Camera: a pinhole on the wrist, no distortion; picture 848 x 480 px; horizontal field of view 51.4 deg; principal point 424.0 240.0 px. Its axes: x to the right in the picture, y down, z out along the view. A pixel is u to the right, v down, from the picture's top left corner.
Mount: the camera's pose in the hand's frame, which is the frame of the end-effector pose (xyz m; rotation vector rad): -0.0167 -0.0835 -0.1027 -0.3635 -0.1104 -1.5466
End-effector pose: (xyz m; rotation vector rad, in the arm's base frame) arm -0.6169 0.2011 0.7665 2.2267 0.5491 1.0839
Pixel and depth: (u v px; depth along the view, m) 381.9 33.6 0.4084
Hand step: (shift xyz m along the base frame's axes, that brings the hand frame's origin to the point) 0.2134 -0.1672 -0.1306
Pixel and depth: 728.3 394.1 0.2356
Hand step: 0.1378 0.0600 -0.0927
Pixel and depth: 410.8 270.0 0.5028
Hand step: 0.3487 -0.1280 -0.0864
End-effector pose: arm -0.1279 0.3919 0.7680 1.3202 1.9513 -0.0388
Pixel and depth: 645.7 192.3 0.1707
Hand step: -0.0184 -0.0626 -0.0799
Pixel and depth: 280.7 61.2 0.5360
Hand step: 0.3608 -0.1238 -0.1927
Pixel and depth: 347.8 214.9 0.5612
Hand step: 0.3310 -0.0712 -0.2768
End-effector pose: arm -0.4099 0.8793 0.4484 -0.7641 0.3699 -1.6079
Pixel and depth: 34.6 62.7 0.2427
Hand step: 0.1370 0.0300 0.0083
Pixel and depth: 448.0 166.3 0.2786
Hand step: 0.1035 0.0277 0.1267
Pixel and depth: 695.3 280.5 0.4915
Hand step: 0.2008 0.0051 0.3678
